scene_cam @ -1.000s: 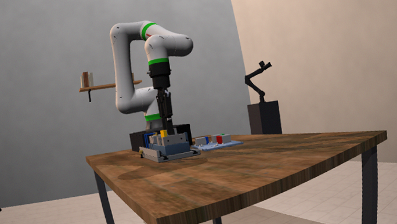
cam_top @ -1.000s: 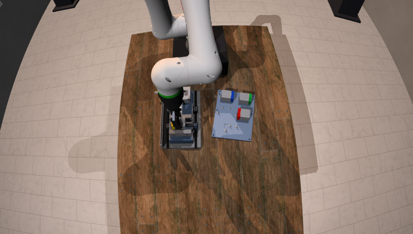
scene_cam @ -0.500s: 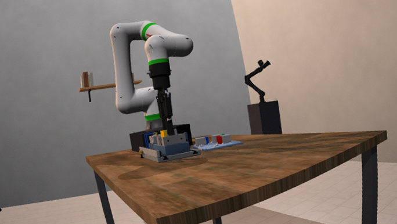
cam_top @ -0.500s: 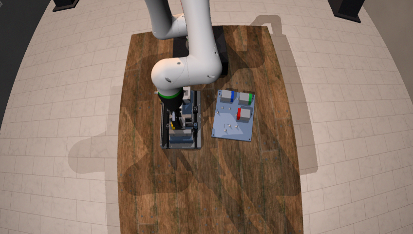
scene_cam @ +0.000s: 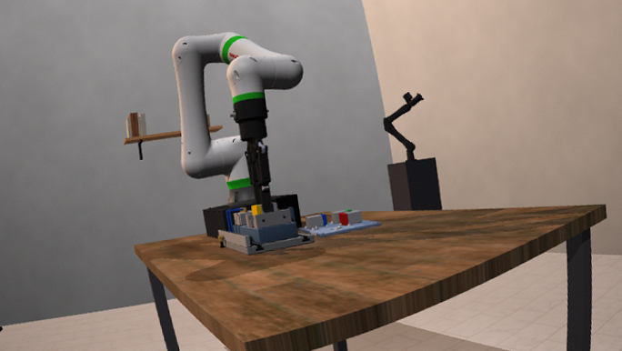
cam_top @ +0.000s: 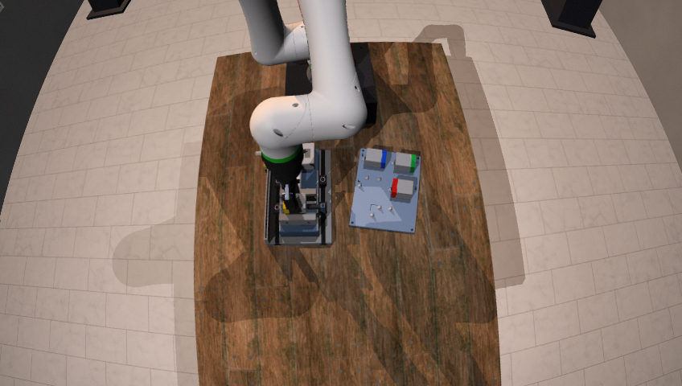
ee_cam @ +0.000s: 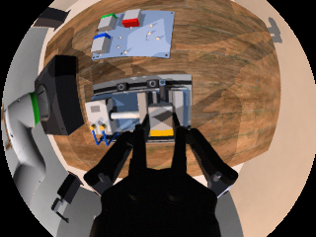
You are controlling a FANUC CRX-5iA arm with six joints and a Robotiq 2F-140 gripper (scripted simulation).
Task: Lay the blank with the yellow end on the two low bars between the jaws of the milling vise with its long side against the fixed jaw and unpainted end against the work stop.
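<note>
My gripper is now 40 mm short of the fixed jaw, 10 mm to the right of it and 60 mm above it. Also, from my hand: yellow-ended blank: 30 mm below; then blue-grey plate: 110 mm behind, 250 mm to the left, 130 mm below; then hosed block: 160 mm behind, 10 mm to the right, 60 mm below.
</note>
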